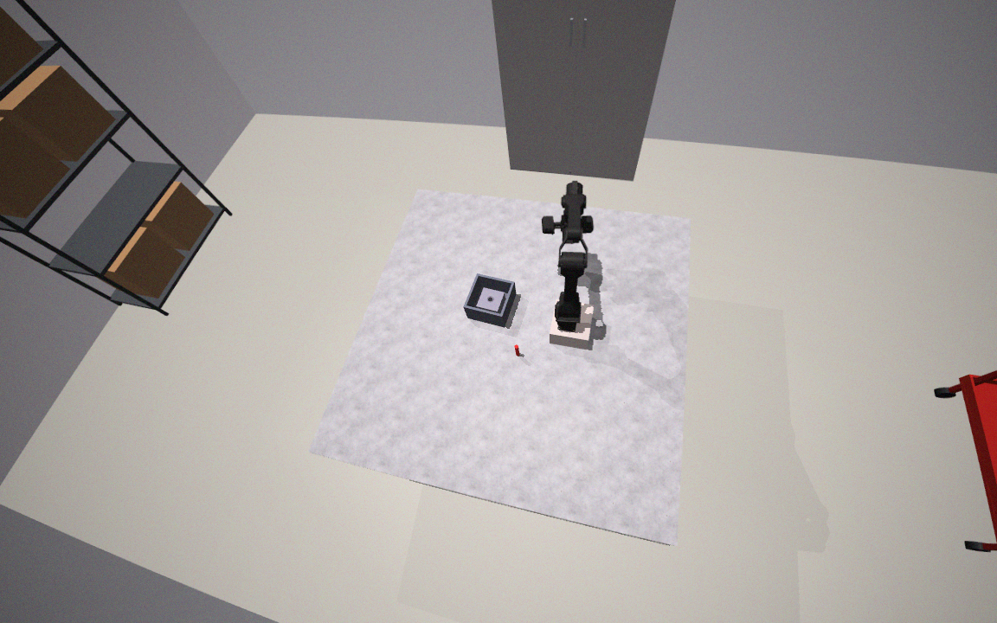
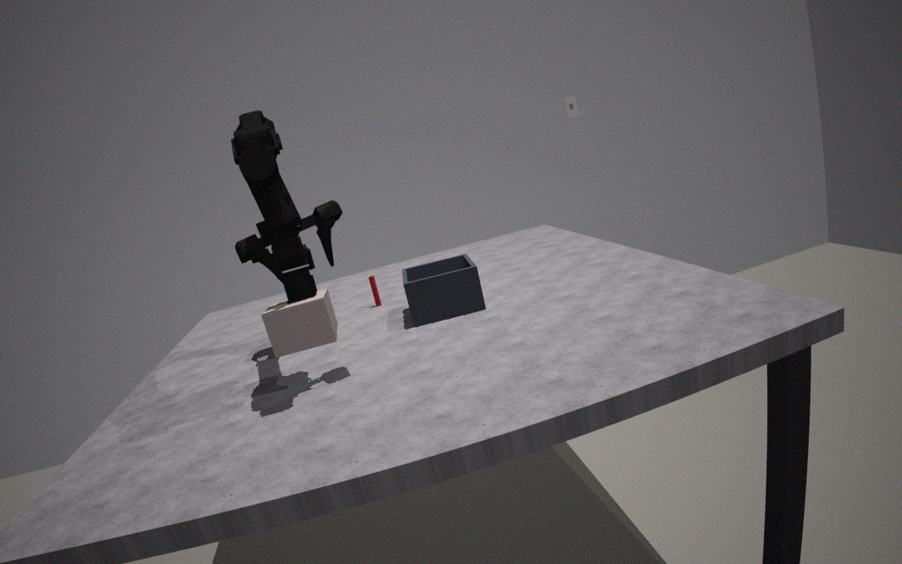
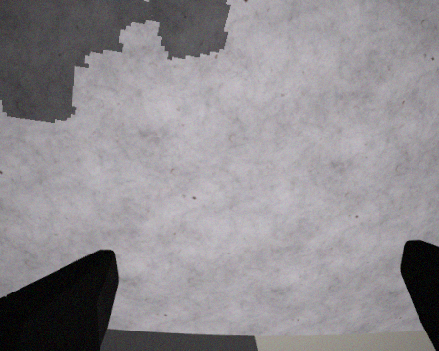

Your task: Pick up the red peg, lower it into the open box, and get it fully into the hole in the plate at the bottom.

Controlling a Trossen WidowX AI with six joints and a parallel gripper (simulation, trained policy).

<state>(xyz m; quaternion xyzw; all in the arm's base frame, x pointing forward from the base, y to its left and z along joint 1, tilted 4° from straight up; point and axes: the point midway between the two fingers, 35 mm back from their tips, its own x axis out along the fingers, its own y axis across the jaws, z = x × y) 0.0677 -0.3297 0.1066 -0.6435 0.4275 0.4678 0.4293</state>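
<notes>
Right now my gripper tip is 450 mm to the right of the red peg, 160 mm above it and 90 mm short of it. Round my gripper tip: grey box 260 mm to the left, 240 mm ahead, 170 mm below.
</notes>
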